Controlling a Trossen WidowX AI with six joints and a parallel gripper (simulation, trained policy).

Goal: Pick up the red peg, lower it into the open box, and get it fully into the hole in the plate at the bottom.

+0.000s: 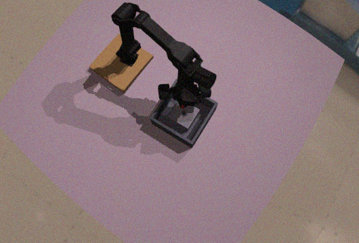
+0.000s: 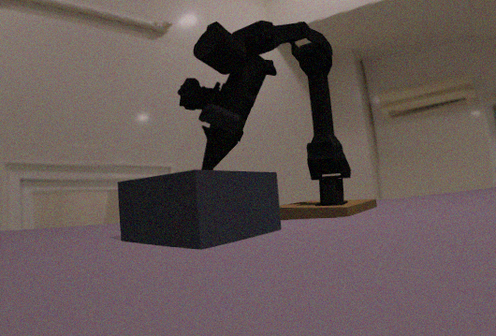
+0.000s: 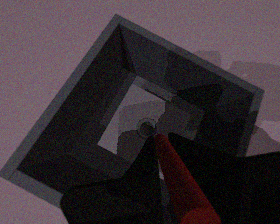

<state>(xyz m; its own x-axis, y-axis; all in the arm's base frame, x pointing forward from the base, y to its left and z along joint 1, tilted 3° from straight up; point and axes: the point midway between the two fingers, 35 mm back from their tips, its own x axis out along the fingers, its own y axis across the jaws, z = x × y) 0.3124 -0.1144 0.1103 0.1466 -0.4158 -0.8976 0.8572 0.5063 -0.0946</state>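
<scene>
My gripper tip is now 1 cm to the right of the red peg and 3 cm below it. From my gripper tip the other things lie so: dark grey box: 1 cm ahead, 1 cm to the right, 8 cm below; then grey plate: 1 cm ahead, 1 cm to the right, 6 cm below.
</scene>
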